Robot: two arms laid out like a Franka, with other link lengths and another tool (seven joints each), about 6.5 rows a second.
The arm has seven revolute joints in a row. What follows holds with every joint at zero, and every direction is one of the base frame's. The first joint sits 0.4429 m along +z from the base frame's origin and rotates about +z. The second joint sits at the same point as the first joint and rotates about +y. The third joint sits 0.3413 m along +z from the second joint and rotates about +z. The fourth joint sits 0.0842 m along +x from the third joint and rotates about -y. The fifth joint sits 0.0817 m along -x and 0.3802 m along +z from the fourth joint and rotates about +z. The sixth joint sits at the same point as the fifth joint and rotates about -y. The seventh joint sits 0.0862 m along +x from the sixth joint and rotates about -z. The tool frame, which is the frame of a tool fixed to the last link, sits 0.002 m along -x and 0.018 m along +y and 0.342 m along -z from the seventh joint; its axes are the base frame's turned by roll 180, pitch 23.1 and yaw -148 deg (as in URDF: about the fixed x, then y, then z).
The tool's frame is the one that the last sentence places.
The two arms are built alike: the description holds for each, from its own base.
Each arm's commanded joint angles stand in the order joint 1, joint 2, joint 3, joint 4, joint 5, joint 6, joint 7.
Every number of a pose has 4 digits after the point. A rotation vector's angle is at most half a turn.
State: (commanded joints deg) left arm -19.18 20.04 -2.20 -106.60 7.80 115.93 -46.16; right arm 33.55 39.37 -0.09 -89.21 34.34 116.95 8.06
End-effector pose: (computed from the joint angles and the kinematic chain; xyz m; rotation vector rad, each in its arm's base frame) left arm 0.5379 -0.1602 0.2267 -1.1786 2.5078 0.5448; right arm 0.4773 0.5129 0.1716 -0.7902 2.7585 0.8961
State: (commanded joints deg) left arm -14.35 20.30 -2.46 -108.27 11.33 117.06 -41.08; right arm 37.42 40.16 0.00 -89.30 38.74 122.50 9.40
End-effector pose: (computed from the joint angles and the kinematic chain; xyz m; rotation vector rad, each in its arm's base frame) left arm 0.5481 -0.0993 0.2162 -1.1045 2.5206 0.5854; right arm 0.4682 0.5664 0.1706 -0.7251 2.7087 0.9320
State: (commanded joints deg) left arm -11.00 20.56 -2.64 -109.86 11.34 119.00 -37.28; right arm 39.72 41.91 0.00 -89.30 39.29 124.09 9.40
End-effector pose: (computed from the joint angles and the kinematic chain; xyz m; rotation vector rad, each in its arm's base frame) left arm 0.5497 -0.0692 0.2038 -1.0908 2.5462 0.5736; right arm 0.4477 0.5831 0.1499 -0.7548 2.7159 0.9281
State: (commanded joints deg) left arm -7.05 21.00 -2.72 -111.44 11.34 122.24 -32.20; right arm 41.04 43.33 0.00 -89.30 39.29 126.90 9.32
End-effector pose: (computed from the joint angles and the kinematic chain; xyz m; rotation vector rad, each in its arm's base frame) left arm 0.5571 -0.0347 0.1900 -1.0637 2.5687 0.5355; right arm 0.4454 0.5920 0.1322 -0.7639 2.6995 0.9046
